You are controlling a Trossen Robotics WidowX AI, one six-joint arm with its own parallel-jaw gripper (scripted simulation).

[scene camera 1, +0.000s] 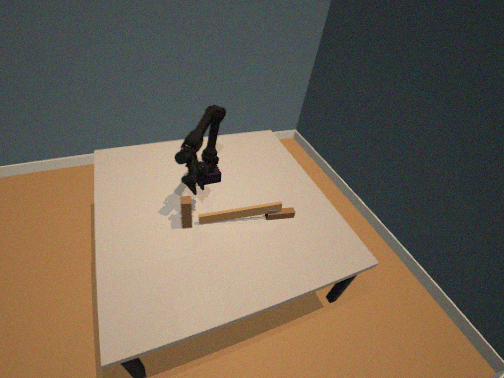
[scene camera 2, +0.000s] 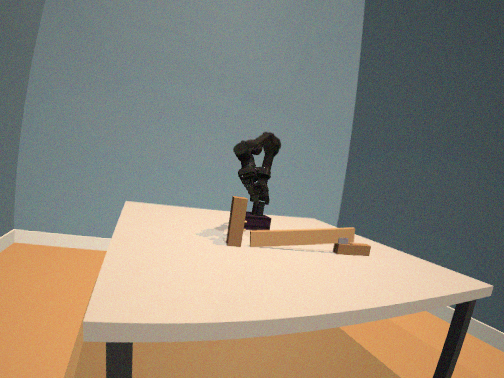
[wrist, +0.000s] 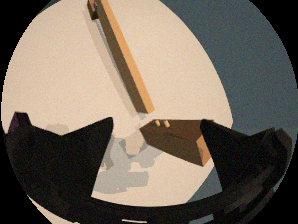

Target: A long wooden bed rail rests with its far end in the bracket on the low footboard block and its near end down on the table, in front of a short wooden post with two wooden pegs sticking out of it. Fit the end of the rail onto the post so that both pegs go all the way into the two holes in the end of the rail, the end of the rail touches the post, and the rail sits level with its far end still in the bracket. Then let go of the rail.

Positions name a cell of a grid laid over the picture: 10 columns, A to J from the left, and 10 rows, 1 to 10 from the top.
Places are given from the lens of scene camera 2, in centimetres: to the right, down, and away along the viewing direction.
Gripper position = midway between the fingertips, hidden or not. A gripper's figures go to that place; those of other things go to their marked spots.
my gripper (scene camera 2: F6): 1, 4, 113
long wooden rail (scene camera 2: G7): 30, 19, 113
short upright post (scene camera 2: E6): -4, 6, 104
The marked spots on the short upright post and the long wooden rail are 38 cm apart.
